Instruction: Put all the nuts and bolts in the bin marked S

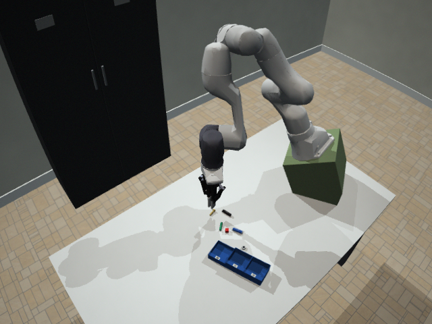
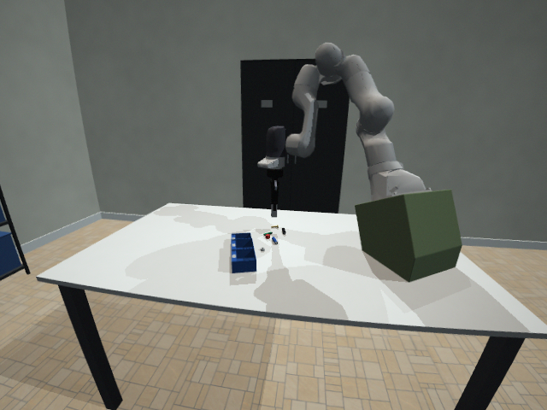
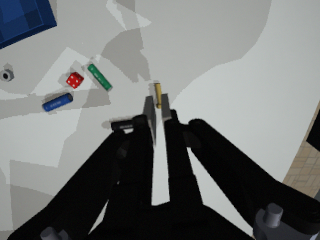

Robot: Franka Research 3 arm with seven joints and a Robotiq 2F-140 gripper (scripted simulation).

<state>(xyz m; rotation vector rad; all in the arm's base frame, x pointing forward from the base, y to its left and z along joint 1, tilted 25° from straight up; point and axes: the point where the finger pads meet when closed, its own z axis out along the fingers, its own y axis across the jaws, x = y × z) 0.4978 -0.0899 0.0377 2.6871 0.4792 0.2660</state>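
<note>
Right now the bolt is 9 cm below my hand and 1 cm behind it. Round my hand: green piece (9 cm below, 8 cm to the left, 1 cm ahead); black piece (9 cm below, 6 cm behind, 4 cm to the left); red piece (12 cm to the left, 9 cm below).
</note>
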